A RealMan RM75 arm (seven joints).
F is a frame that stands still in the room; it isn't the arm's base.
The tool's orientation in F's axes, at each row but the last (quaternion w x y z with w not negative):
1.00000 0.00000 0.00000 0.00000
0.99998 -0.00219 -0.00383 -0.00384
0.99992 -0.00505 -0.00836 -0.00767
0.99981 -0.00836 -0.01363 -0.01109
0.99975 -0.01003 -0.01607 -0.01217
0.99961 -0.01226 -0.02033 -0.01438
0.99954 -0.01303 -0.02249 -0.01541
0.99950 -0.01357 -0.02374 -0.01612
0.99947 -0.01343 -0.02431 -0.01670
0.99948 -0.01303 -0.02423 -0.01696
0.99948 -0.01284 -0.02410 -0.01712
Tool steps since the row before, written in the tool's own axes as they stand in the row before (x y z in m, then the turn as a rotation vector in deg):
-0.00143 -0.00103 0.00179 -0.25 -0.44 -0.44
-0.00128 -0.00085 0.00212 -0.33 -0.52 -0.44
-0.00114 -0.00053 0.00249 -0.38 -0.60 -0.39
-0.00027 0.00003 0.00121 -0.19 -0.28 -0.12
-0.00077 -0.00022 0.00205 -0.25 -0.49 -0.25
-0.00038 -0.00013 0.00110 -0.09 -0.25 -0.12
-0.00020 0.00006 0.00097 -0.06 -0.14 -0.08
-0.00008 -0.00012 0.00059 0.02 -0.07 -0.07
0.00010 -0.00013 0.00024 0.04 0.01 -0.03
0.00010 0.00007 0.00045 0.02 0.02 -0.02
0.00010 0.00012 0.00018 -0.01 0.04 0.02
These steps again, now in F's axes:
-0.00143 -0.00103 0.00179 -0.25 -0.44 -0.44
-0.00130 -0.00083 0.00211 -0.33 -0.52 -0.44
-0.00119 -0.00049 0.00248 -0.38 -0.60 -0.39
-0.00030 0.00006 0.00120 -0.19 -0.28 -0.12
-0.00084 -0.00016 0.00203 -0.25 -0.49 -0.25
-0.00043 -0.00009 0.00109 -0.09 -0.25 -0.12
-0.00024 0.00009 0.00096 -0.06 -0.14 -0.08
-0.00011 -0.00010 0.00059 0.02 -0.07 -0.07
0.00008 -0.00013 0.00025 0.04 0.01 -0.03
0.00008 0.00008 0.00045 0.02 0.02 -0.02
0.00010 0.00012 0.00018 -0.01 0.04 0.02

